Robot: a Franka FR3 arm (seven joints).
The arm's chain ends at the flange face. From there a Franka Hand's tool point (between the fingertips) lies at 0.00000 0.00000 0.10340 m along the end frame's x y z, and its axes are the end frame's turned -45 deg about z.
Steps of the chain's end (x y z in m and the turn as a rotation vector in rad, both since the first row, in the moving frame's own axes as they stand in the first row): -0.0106, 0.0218, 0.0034, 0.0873, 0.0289, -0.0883; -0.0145, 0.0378, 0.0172, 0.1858, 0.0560, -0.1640; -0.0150, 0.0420, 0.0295, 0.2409, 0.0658, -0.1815; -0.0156, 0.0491, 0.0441, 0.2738, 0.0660, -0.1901; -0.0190, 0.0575, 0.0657, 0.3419, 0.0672, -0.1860
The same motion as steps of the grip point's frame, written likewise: -0.0146, 0.0033, 0.0030, 0.0413, 0.0822, -0.0883; -0.0203, 0.0056, 0.0153, 0.0918, 0.1710, -0.1640; -0.0194, 0.0045, 0.0263, 0.1238, 0.2169, -0.1815; -0.0228, 0.0064, 0.0400, 0.1469, 0.2403, -0.1901; -0.0268, 0.0049, 0.0595, 0.1942, 0.2893, -0.1860
